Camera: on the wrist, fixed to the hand. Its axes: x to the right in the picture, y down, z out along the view.
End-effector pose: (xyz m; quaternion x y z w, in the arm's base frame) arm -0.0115 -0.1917 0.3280 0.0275 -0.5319 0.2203 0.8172
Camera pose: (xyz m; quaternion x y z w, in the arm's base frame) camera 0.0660 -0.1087 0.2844 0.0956 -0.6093 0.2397 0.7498
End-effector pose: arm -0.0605 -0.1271 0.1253 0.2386 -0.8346 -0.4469 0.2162
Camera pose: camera -0.0211 -0.1801 0.2275 0.1998 -0.8745 -0.4290 0.1061
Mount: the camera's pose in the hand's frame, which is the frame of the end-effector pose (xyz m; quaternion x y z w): 0.0152 0.0529 -0.1085 0.0507 -0.1136 -0.0034 0.9922
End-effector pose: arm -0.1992 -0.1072 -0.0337 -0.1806 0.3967 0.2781 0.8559
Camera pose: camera -0.2867 -0.1184 -0.1175 -0.1056 0.3099 0.2734 0.9045
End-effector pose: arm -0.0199 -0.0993 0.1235 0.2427 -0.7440 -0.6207 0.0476
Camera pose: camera -0.0088 -0.1975 0.1945 -0.1752 0.7743 0.6059 0.0517
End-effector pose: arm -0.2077 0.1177 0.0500 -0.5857 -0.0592 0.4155 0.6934
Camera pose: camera -0.1630 0.0431 -0.0350 -0.4986 -0.1184 0.4795 0.7124
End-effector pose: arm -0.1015 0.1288 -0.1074 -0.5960 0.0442 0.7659 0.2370
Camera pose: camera -0.0294 0.0488 -0.1639 -0.4925 0.0537 0.8246 0.2730
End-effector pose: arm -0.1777 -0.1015 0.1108 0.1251 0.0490 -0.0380 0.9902
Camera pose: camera -0.1675 -0.0241 0.0175 0.1698 -0.0654 -0.0578 0.9816
